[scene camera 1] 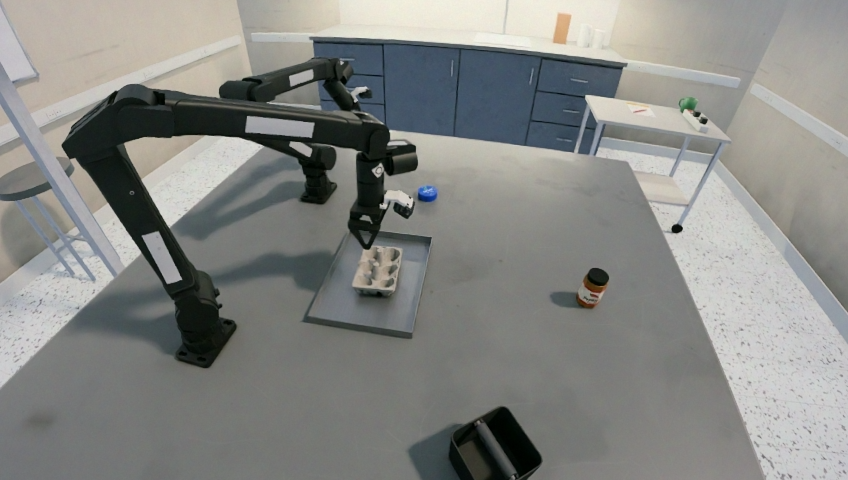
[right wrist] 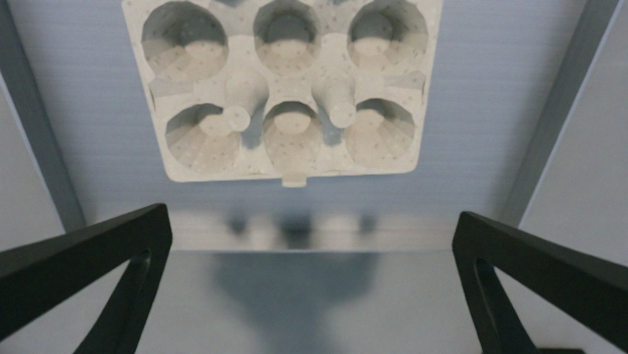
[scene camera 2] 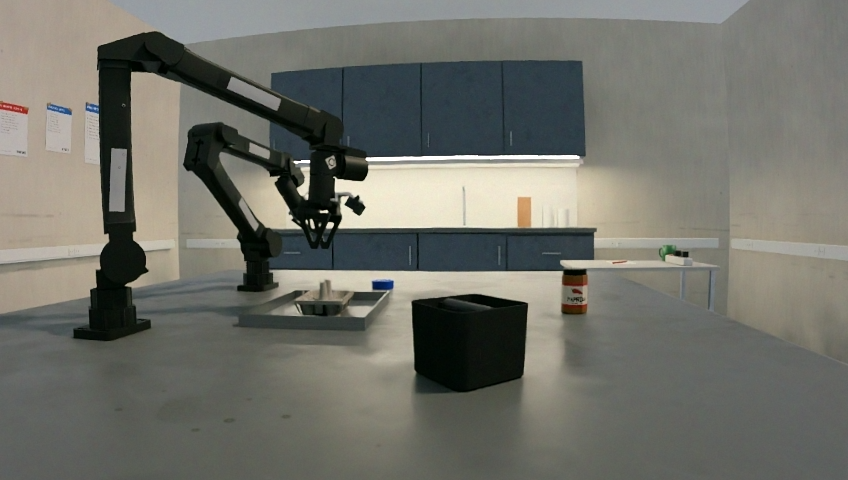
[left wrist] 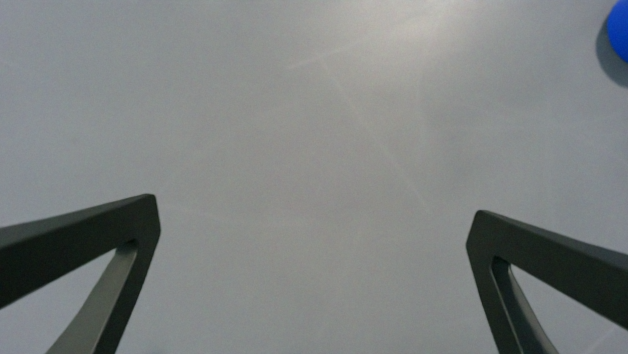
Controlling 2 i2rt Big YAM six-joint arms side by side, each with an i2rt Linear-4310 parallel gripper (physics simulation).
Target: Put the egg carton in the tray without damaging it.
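Frame: origin at the left arm's base, x left, y back, z up, level; metres.
Seen in the pictures: left gripper, fingertip midpoint: (scene camera 2: 313,232) (left wrist: 316,220); right gripper, fingertip midpoint: (scene camera 1: 371,237) (right wrist: 313,224) (scene camera 2: 319,249); left arm's base, link origin: (scene camera 1: 319,193) (scene camera 2: 258,288); right arm's base, link origin: (scene camera 1: 208,341) (scene camera 2: 113,332).
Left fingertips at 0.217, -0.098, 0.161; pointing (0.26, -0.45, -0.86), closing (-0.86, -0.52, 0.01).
Pixels of each thing's top centre, then the offset from my left fingertips to it, as dx, dy, dz.
- beige six-cup egg carton, top centre: (right wrist: 290,117) (scene camera 2: 325,280) (scene camera 1: 377,257) -0.540, -0.223, -0.093
- grey tray, top centre: (right wrist: 306,96) (scene camera 2: 323,301) (scene camera 1: 376,272) -0.550, -0.220, -0.136
- blue round object, top centre: (scene camera 2: 382,279) (scene camera 1: 427,190) -0.144, -0.264, -0.136
- jar with a black lid, top centre: (scene camera 2: 574,268) (scene camera 1: 598,274) -0.500, -0.752, -0.068
- black square container, top centre: (scene camera 2: 468,302) (scene camera 1: 496,447) -0.937, -0.541, -0.068
The beige six-cup egg carton (scene camera 1: 378,271) (scene camera 2: 323,304) (right wrist: 295,90) rests upright, cups facing up, on the floor of the grey tray (scene camera 1: 339,309) (scene camera 2: 309,322) (right wrist: 562,100). It lies inside the walls and looks undamaged where it shows. My right gripper (scene camera 1: 365,242) (scene camera 2: 320,244) (right wrist: 313,224) points down above the tray, beyond the carton's top edge in scene camera 1. Its fingers are wide apart with nothing between them, clear of the carton. My left gripper (left wrist: 316,220) is open and empty over the table, away from the tray; it is largely hidden behind the right arm in both scene views.
A blue round object (scene camera 1: 427,193) (scene camera 2: 382,284) (left wrist: 620,30) lies beyond the tray. A jar with a black lid (scene camera 1: 592,287) (scene camera 2: 574,292) stands at the right. A black square container (scene camera 1: 495,446) (scene camera 2: 468,344) stands near the front, with a dark cylinder inside.
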